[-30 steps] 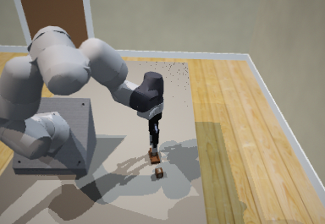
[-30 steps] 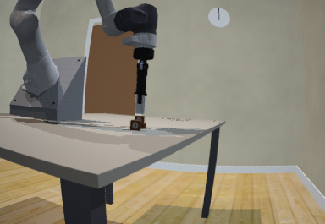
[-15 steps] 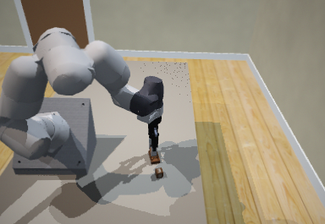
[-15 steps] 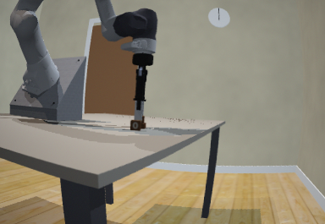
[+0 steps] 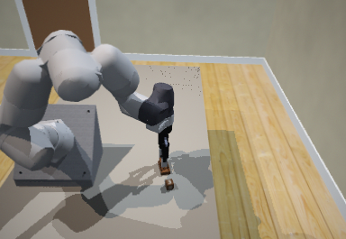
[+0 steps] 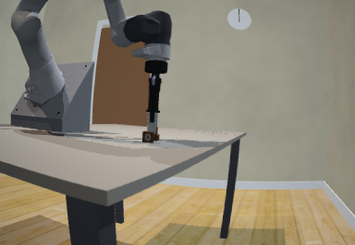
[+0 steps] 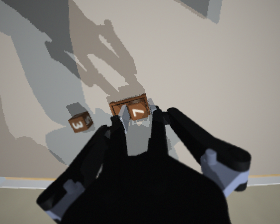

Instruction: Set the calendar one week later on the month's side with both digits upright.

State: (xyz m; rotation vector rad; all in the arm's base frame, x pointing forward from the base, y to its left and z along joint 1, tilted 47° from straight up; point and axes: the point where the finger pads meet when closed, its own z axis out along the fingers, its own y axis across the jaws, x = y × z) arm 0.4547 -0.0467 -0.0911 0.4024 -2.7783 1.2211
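Right now the brown tray is 40 mm below my hand and 20 mm to the right of it.
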